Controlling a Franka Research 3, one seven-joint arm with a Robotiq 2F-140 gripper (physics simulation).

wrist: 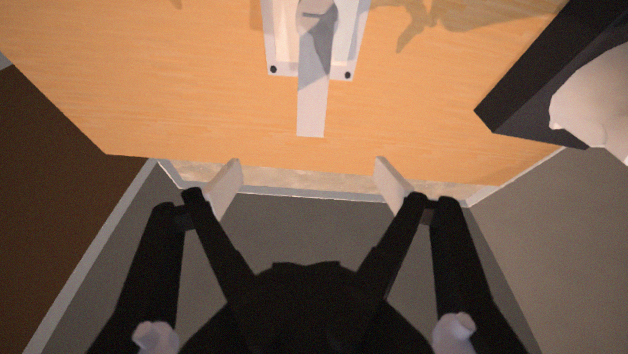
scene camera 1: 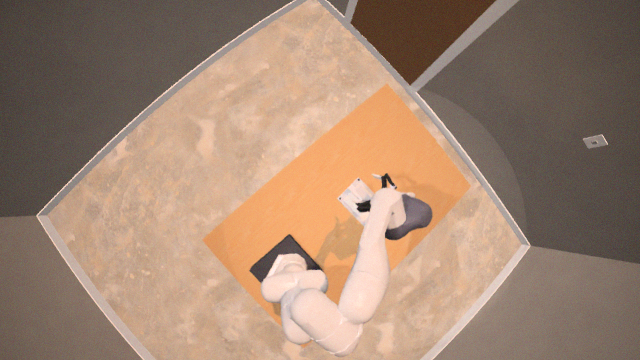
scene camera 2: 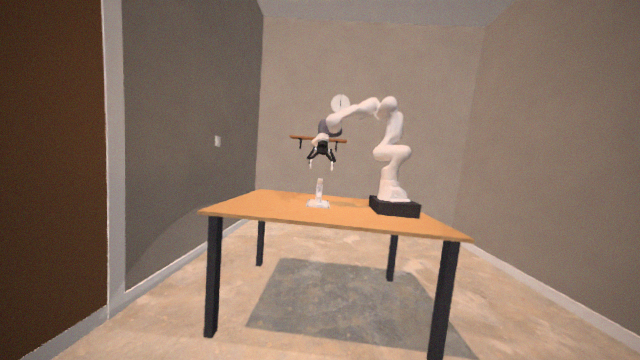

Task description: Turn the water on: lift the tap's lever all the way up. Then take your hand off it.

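The white tap (scene camera 1: 353, 193) (scene camera 2: 319, 190) stands on its flat white base (scene camera 2: 311, 204) (wrist: 276, 45) on the table. Its pale lever (wrist: 312, 112) points toward the gripper in the wrist view; its tip appears raised, but its exact angle cannot be told. My gripper (scene camera 1: 368, 190) (scene camera 2: 321, 166) (wrist: 308, 168) is wide open with nothing between the fingers. In scene camera 2 it is above the tap, with a visible gap. In the wrist view the lever's end lies beyond the fingertips, apart from both. In scene camera 1 the arm and hand hide part of the tap.
The orange table (scene camera 1: 300, 172) (scene camera 2: 280, 212) (wrist: 150, 100) carries the tap and the arm's black base block (scene camera 1: 286, 246) (scene camera 2: 395, 207) (wrist: 525, 75). In scene camera 2 a wooden wall shelf (scene camera 2: 301, 137) and a round clock (scene camera 2: 340, 103) show on the wall behind the arm.
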